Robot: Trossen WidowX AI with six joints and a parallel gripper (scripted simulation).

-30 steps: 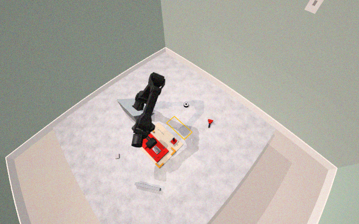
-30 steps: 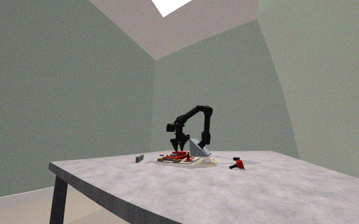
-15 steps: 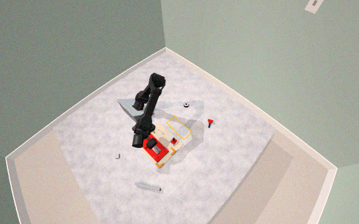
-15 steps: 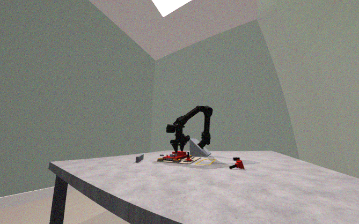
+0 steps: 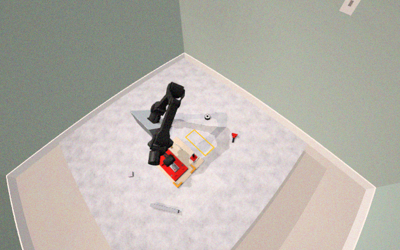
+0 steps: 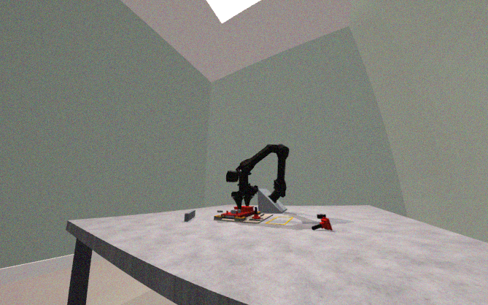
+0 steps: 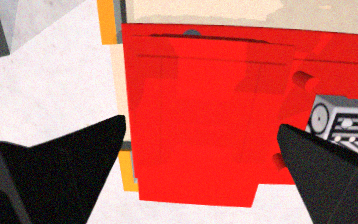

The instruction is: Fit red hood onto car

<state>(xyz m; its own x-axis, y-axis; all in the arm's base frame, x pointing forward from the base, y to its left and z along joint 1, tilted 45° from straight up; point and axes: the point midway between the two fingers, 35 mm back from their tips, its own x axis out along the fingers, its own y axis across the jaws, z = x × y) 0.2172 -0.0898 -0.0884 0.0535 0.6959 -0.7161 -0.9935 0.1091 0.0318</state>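
The engine block lies 9 cm ahead of my gripper tip and 1 cm below it. The rest, counted from my gripper tip: small ring (2 cm ahead, 41 cm to the left, 3 cm below); red hood (1 cm above).
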